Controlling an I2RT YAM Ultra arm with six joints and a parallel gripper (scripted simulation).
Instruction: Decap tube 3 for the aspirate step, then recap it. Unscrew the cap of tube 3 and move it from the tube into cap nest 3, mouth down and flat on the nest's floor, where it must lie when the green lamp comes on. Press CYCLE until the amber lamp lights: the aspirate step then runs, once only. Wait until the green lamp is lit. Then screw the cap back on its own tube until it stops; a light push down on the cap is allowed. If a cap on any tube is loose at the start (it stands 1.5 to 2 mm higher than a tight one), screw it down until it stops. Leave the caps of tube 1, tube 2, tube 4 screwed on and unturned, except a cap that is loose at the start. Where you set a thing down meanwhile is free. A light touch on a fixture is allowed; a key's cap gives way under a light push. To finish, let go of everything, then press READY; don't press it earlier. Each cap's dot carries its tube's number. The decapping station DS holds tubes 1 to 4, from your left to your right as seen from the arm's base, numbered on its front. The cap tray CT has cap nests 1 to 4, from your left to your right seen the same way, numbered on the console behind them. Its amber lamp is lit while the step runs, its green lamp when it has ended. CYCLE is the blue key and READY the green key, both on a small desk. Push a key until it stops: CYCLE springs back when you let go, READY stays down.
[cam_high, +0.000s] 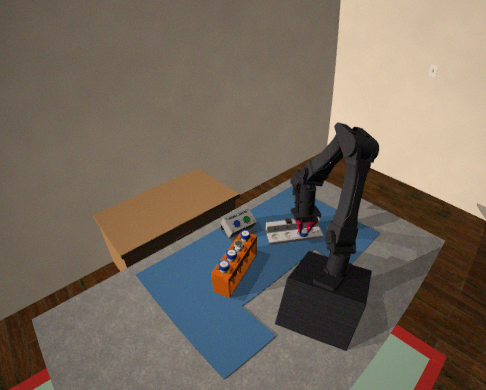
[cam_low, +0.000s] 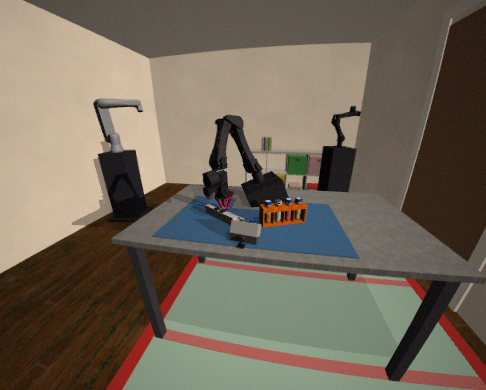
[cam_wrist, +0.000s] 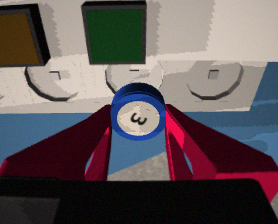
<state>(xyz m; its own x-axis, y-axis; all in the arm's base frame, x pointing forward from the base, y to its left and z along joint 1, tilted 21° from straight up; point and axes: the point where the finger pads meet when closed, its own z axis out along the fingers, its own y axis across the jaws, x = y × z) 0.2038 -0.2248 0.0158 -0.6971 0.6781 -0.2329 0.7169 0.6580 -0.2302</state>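
The green ready key is 210 mm ahead of my hand, 90 mm to the left of it and 30 mm above it. Also, from my hand: grey key desk: 230 mm ahead, 110 mm to the left, 20 mm above; then blue cap: 10 mm below; then blue cycle key: 220 mm ahead, 140 mm to the left, 30 mm above.
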